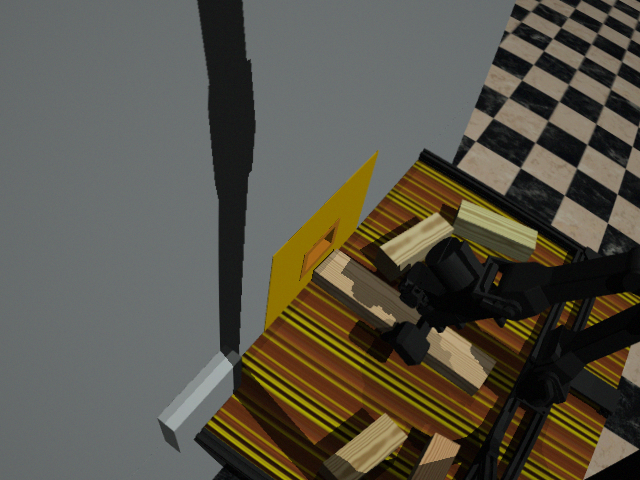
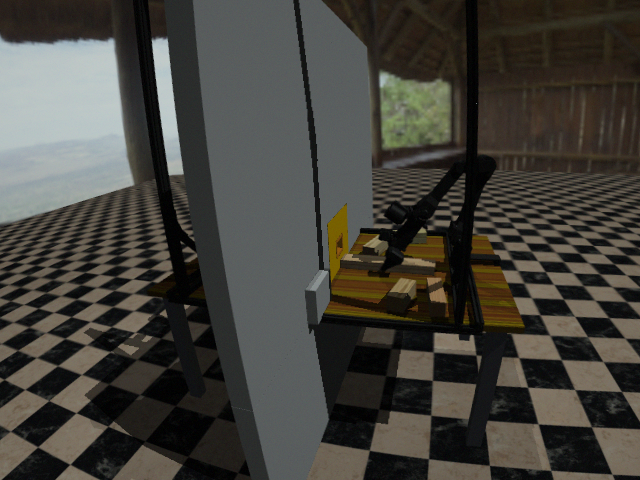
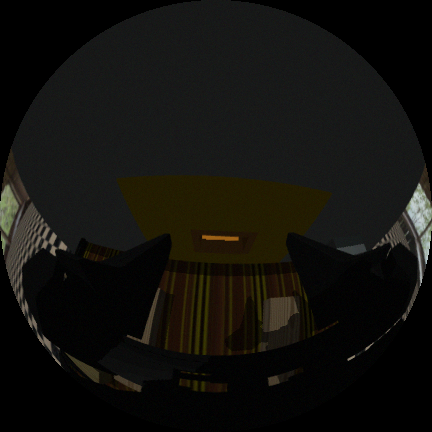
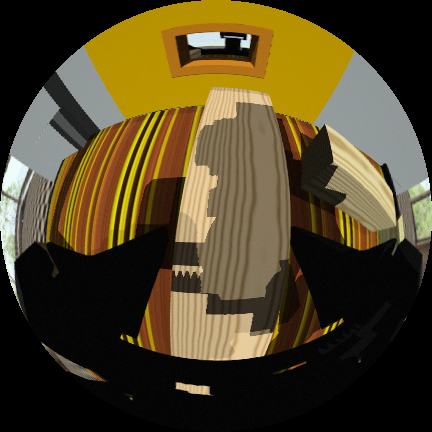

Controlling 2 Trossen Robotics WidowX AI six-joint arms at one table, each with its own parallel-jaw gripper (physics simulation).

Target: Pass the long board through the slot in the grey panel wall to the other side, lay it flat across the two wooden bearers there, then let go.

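Frame: origin at the left arm's base, x ahead, y left, z up, level; metres.
Seen in the pictures: left gripper, fingertip midpoint: (image 3: 230, 239); right gripper, fingertip midpoint: (image 1: 393, 317) (image 2: 382, 265) (image 4: 230, 232); left arm's base, link origin: (image 4: 232, 49); right arm's base, link origin: (image 1: 535, 392).
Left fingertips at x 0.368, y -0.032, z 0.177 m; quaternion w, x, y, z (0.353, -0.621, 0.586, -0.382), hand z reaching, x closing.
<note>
Offsets run from my left fingertips to a thing's top centre. "spot": to the spot under its first point.
The long board @(dx +0.287, dy +0.012, dz -0.164 m) (image 1: 336, 263) (image 2: 356, 259) (image 4: 250, 175) lies on the striped table, its far end near the grey wall (image 1: 129, 155) (image 2: 268, 155) (image 3: 215, 100), below the orange-rimmed slot @(spot: dx +0.117, dy -0.043, dz -0.097 m) (image 1: 307, 259) (image 4: 171, 56) in the yellow panel. My right gripper (image 1: 395, 312) (image 2: 385, 253) (image 4: 230, 232) is open, its fingers above the board, one towards each side, nothing held. My left gripper (image 3: 230, 239) is open and empty on the wall's other side, facing the slot. Beyond its fingers, two pale wooden pieces, one at the right (image 3: 281, 314) and one at the left (image 3: 152, 320), look like the bearers, partly hidden.
Beside the board's far half lie two pale blocks, one nearer @(dx +0.225, dy +0.157, dz -0.146 m) (image 1: 418, 240) (image 2: 374, 244) (image 4: 360, 170) and one farther @(dx +0.336, dy +0.299, dz -0.149 m) (image 1: 496, 227). Two more blocks @(dx +0.357, dy -0.226, dz -0.149 m) (image 1: 364, 444) @(spot: dx +0.449, dy -0.176, dz -0.152 m) (image 1: 436, 457) lie on the board's other side. A light grey box @(spot: dx +0.137, dy -0.321, dz -0.096 m) (image 1: 199, 395) (image 2: 316, 297) juts from the wall by the table edge.
</note>
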